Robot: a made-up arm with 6 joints. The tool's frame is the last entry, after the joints.
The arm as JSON. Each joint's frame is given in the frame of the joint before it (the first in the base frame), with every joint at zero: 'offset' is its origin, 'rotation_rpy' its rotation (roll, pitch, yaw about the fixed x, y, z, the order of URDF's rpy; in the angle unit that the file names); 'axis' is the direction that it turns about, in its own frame. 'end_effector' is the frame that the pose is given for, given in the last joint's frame.
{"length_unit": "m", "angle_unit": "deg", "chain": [
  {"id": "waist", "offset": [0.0, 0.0, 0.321], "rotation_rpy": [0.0, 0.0, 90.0], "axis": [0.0, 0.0, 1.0]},
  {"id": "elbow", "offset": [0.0, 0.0, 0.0], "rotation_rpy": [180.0, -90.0, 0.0], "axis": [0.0, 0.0, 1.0]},
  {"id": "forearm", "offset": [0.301, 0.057, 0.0], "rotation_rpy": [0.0, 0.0, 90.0], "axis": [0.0, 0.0, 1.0]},
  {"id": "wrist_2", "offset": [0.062, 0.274, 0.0], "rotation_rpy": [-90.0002, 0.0, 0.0], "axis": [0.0, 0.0, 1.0]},
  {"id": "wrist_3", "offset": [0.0, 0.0, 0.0], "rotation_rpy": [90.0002, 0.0, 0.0], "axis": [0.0, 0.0, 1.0]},
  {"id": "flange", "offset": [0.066, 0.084, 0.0], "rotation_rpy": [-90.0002, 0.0, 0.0], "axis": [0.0, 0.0, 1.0]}
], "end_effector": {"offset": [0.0, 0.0, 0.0], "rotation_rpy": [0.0, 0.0, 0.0]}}
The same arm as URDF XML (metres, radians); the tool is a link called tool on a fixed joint. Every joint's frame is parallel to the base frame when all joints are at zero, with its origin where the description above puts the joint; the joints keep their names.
<robot name="arm">
  <joint name="waist" type="continuous">
    <parent link="base"/>
    <child link="link1"/>
    <origin xyz="0.0000 0.0000 0.3210" rpy="0.0000 0.0000 0.0000"/>
    <axis xyz="0 0 1"/>
  </joint>
  <joint name="elbow" type="continuous">
    <parent link="link1"/>
    <child link="link2"/>
    <origin xyz="0.0000 0.0000 0.0000" rpy="0.0000 0.0000 0.0000"/>
    <axis xyz="0 1 0"/>
  </joint>
  <joint name="forearm" type="continuous">
    <parent link="link2"/>
    <child link="link3"/>
    <origin xyz="0.0570 0.0000 0.3010" rpy="0.0000 0.0000 0.0000"/>
    <axis xyz="0 1 0"/>
  </joint>
  <joint name="wrist_2" type="continuous">
    <parent link="link3"/>
    <child link="link4"/>
    <origin xyz="0.0620 0.0000 -0.2740" rpy="0.0000 0.0000 0.0000"/>
    <axis xyz="0 0 -1"/>
  </joint>
  <joint name="wrist_3" type="continuous">
    <parent link="link4"/>
    <child link="link5"/>
    <origin xyz="0.0000 0.0000 0.0000" rpy="0.0000 0.0000 0.0000"/>
    <axis xyz="0 1 0"/>
  </joint>
  <joint name="flange" type="continuous">
    <parent link="link5"/>
    <child link="link6"/>
    <origin xyz="0.0660 0.0000 -0.0840" rpy="0.0000 0.0000 0.0000"/>
    <axis xyz="0 0 -1"/>
  </joint>
  <joint name="tool_joint" type="fixed">
    <parent link="link6"/>
    <child link="tool"/>
    <origin xyz="0.0000 0.0000 0.0000" rpy="3.1416 0.0000 0.0000"/>
  </joint>
  <link name="base"/>
  <link name="link1"/>
  <link name="link2"/>
  <link name="link3"/>
  <link name="link4"/>
  <link name="link5"/>
  <link name="link6"/>
  <link name="tool"/>
</robot>

